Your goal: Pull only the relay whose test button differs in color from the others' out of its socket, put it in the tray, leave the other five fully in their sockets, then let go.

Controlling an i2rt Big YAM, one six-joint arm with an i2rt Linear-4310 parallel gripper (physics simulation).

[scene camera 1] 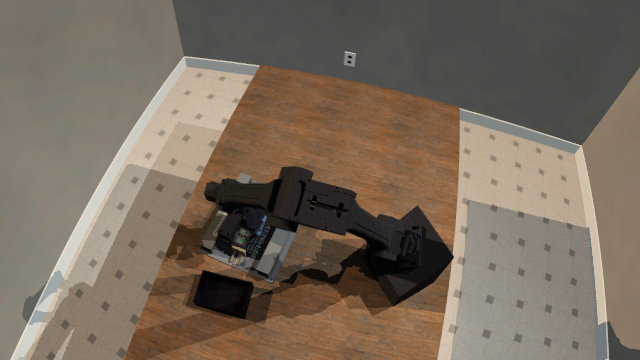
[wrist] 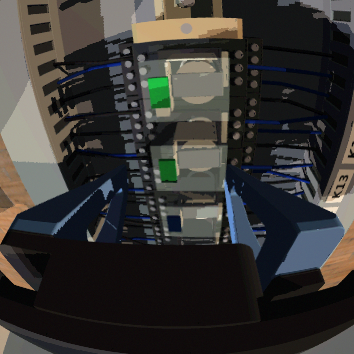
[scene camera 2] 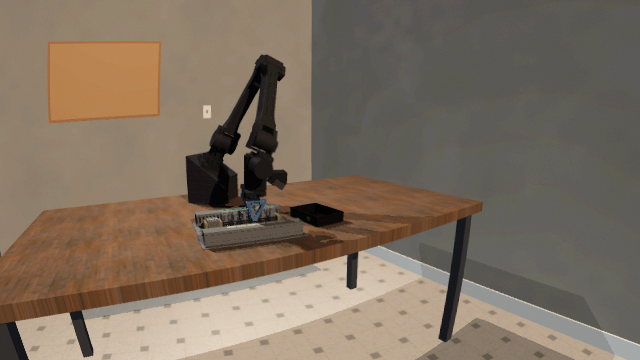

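Pixels of known places: gripper, fingertip midpoint: [scene camera 1: 252, 230] [wrist: 175, 173] [scene camera 2: 252, 217]; arm's base, origin of the base link: [scene camera 1: 407, 246] [scene camera 2: 210, 165].
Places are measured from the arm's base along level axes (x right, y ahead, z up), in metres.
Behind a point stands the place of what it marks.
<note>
The relay with the dark blue test button [wrist: 200, 225] @(x 0.017, y 0.478, z -0.104 m) sits in its socket in the row, in the lower middle of the wrist view; its lower part is hidden by the gripper body. Two relays with green buttons, one [wrist: 197, 85] @(x -0.065, y 0.488, z -0.088 m) farther up and one [wrist: 200, 157] @(x -0.039, y 0.485, z -0.088 m) next to the blue one, sit in their sockets. The other relays are hidden in the wrist view. My gripper [wrist: 175, 173] @(x -0.008, y 0.466, z -0.122 m) [scene camera 2: 256, 211] @(x -0.008, y 0.466, z -0.122 m) is partly open, with nothing held; its blue fingers stand on either side of the relay row, low over the panel. The black tray [scene camera 1: 219, 310] @(x -0.294, y 0.478, z -0.122 m) [scene camera 2: 327, 218] @(x -0.228, y 0.568, z -0.133 m) stands beside the panel.
The panel has raised grey wiring ducts [scene camera 1: 276, 252] [scene camera 2: 252, 235] along its sides. Black and blue wires run from the sockets on both sides of the row. A tan end block [wrist: 215, 31] @(x -0.080, y 0.497, z -0.116 m) closes the row's far end. The arm's base [scene camera 1: 395, 290] @(x -0.119, y 0.001, z -0.053 m) [scene camera 2: 210, 182] @(x 0.027, y 0.088, z -0.060 m) stands on the table.
</note>
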